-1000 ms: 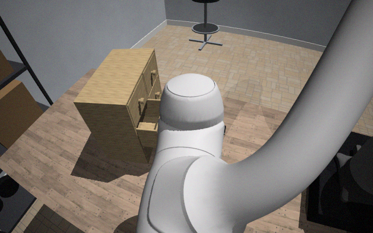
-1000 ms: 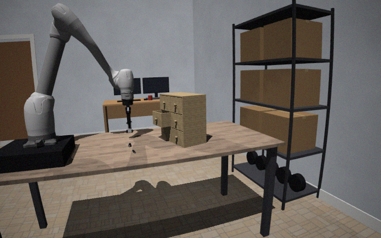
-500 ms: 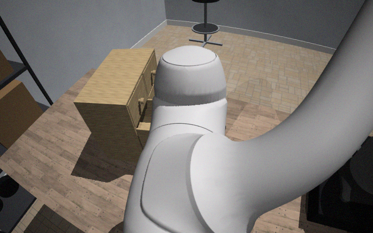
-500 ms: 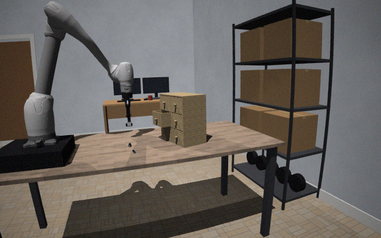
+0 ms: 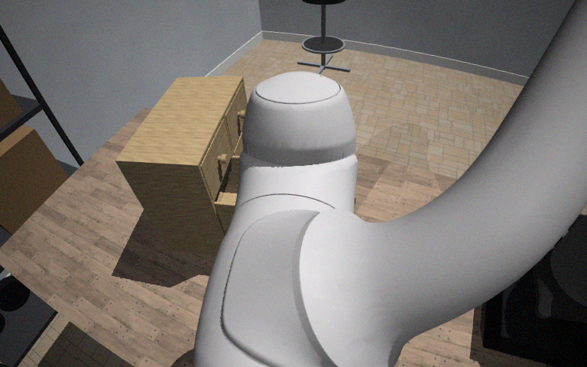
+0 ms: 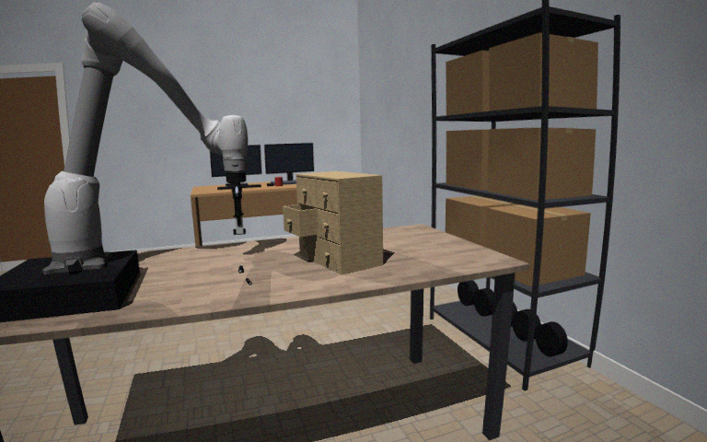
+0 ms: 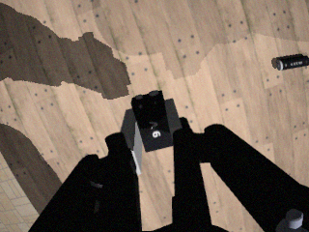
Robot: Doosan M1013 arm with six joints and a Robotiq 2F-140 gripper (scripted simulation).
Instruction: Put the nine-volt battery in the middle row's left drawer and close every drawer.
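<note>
Right now the black nine-volt battery is 30 mm below my hand and 10 mm ahead of it. Round my hand: black cylindrical battery: 190 mm to the right, 120 mm below, 30 mm behind.
</note>
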